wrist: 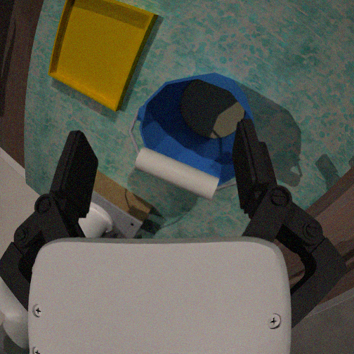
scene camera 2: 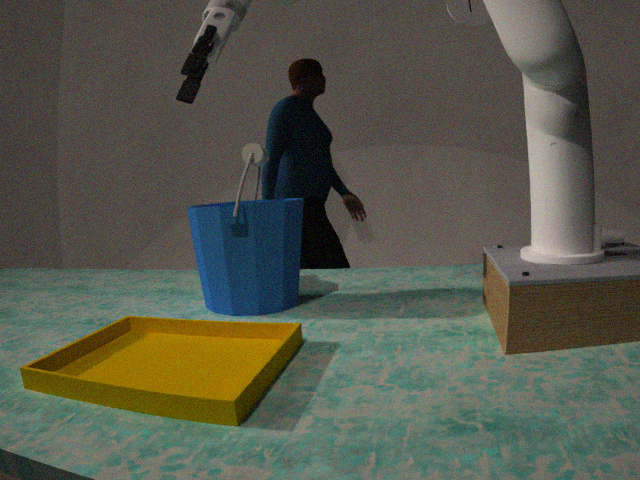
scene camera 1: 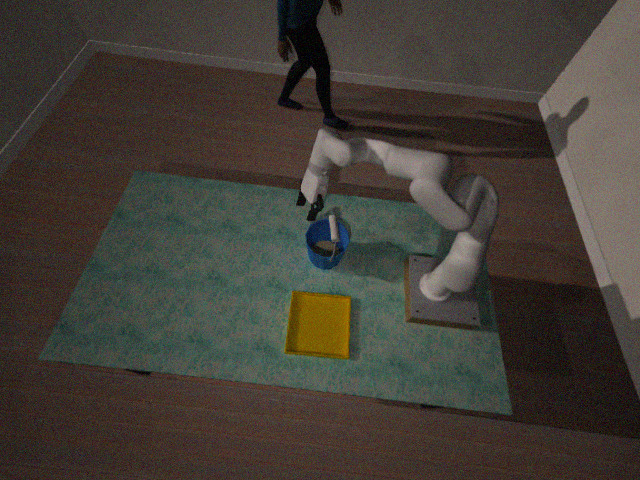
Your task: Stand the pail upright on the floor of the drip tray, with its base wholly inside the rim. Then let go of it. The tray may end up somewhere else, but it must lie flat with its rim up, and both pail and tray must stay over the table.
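Places are measured from the arm's base along level axes (x up, y ahead, z left), in millimetres.
Where they show: gripper, fingertip midpoint: (scene camera 2: 186, 88) (scene camera 1: 305, 212); arm's base at its link origin: (scene camera 2: 562, 257) (scene camera 1: 435, 286).
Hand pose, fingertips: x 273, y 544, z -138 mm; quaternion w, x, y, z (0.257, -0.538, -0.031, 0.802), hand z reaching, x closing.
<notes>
Each offset is from my fingertips to the top centre of the thing. "spot": to the spot under its first point. Level surfaces: height alone.
The blue pail @[spot: dy -86, dx -228, dz +73 mm] (scene camera 1: 324, 260) (scene camera 2: 248, 263) (wrist: 162, 112) stands upright on the table, beside the tray and apart from it. Its wire handle stands up, with a white grip @[dy -113, dx -107, dz -17 mm] (scene camera 1: 333, 228) (scene camera 2: 252, 153) (wrist: 177, 172) above the opening and towards one side of it. The yellow drip tray @[dy -80, dx -329, dz +300 mm] (scene camera 1: 318, 325) (scene camera 2: 175, 366) (wrist: 100, 50) lies flat with its rim up and holds nothing. My gripper (scene camera 1: 306, 209) (scene camera 2: 187, 85) (wrist: 159, 139) is open and empty, tilted, above the pail's height and off to one side. In the wrist view the pail and grip show beyond and between the fingers, not touching them.
The arm's base block (scene camera 1: 419, 312) (scene camera 2: 568, 315) (wrist: 122, 195) stands on the table @[dx -352 mm] (scene camera 1: 180, 284) (scene camera 2: 413, 392) (wrist: 210, 35), to the right of pail and tray in both scene views. A person (scene camera 1: 305, 43) (scene camera 2: 299, 139) is on the floor behind the table's far edge.
</notes>
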